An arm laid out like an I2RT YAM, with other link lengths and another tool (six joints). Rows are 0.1 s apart.
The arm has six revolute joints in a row. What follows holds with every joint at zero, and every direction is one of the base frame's. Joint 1 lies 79.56 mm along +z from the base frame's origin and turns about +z. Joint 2 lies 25.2 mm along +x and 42.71 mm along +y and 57.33 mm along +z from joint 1 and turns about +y. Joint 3 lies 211.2 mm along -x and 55.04 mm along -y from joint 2 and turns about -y. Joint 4 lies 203.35 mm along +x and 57.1 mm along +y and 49.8 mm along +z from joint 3 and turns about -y. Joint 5 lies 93.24 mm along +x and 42.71 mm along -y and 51.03 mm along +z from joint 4 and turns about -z. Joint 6 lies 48.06 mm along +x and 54.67 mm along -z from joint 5 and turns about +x. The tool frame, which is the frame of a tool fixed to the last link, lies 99 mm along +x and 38 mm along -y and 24 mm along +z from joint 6; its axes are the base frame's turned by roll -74.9, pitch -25.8 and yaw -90 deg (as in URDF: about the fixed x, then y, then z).
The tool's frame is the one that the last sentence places.
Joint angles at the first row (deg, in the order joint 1, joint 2, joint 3, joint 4, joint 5, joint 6):
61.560, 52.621, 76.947, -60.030, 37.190, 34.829
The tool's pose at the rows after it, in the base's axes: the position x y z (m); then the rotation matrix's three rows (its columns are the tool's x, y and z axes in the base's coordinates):
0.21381, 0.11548, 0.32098; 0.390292, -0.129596, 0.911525; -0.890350, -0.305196, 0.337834; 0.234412, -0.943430, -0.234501
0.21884, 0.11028, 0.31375; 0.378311, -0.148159, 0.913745; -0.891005, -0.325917, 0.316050; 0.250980, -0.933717, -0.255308
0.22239, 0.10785, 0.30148; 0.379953, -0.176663, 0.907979; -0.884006, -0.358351, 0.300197; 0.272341, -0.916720, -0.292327
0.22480, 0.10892, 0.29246; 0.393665, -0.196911, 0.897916; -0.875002, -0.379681, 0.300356; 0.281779, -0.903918, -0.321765
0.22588, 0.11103, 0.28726; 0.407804, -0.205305, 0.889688; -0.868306, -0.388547, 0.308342; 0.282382, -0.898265, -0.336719
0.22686, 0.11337, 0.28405; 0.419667, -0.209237, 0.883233; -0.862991, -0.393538, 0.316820; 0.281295, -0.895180, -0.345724
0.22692, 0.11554, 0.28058; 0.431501, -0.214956, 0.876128; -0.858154, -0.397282, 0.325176; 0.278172, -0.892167, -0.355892
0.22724, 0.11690, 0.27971; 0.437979, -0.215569, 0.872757; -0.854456, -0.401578, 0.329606; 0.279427, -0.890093, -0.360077
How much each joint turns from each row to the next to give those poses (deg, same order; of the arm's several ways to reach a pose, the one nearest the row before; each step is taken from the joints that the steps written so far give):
-3.343, 0.109, -0.241, 0.284, -1.070, -1.441
-2.361, -0.022, -1.397, 0.392, -1.050, -1.094
-1.618, 0.371, -1.837, 0.023, -1.071, -0.787
-0.941, 0.568, -1.094, 0.154, -1.334, -0.656
-0.371, 0.220, -0.764, 0.394, -1.050, -0.438
-0.218, 0.240, -0.458, 0.436, -0.830, -0.371
-0.021, 0.174, -0.417, 0.175, -0.742, -0.087
0.000, 0.220, 0.002, 0.065, -0.306, -0.240

